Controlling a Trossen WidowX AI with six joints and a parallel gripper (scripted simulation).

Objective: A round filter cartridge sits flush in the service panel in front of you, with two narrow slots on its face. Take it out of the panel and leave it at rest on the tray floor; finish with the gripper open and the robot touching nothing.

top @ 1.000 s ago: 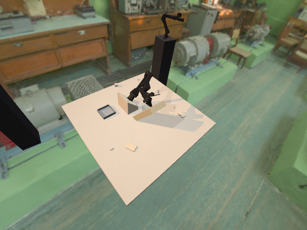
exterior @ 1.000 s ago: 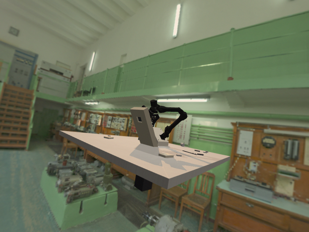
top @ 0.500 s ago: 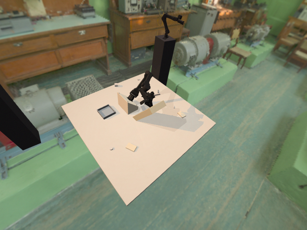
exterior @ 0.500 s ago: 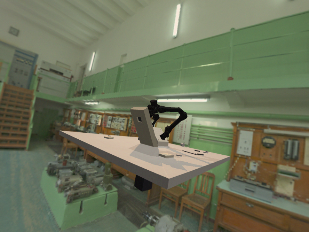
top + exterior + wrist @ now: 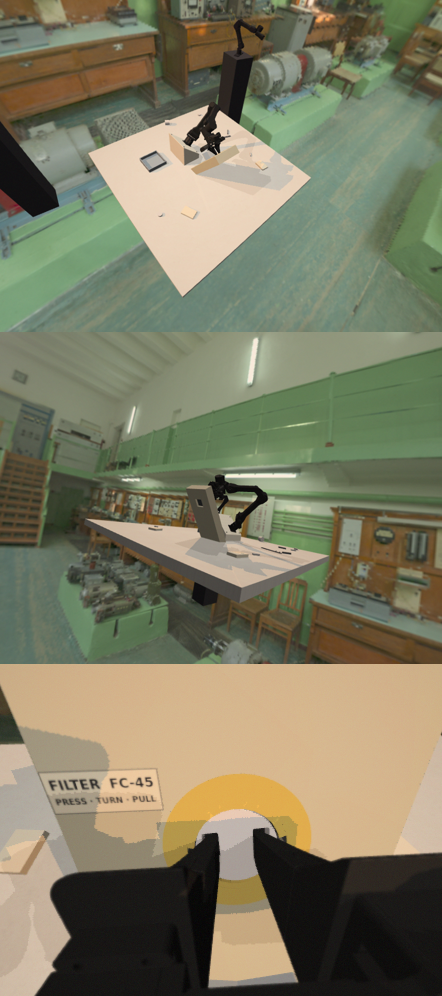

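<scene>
Right now my gripper tip is 9 cm past the grey bracket, 1 cm to the left of it and 9 cm above it. The rest, counted from my gripper tip: dark tray: 39 cm behind, 33 cm to the right, 25 cm below; round filter cartridge: 1 cm ahead, 1 cm below; tan service panel: 4 cm behind, 8 cm below.
</scene>
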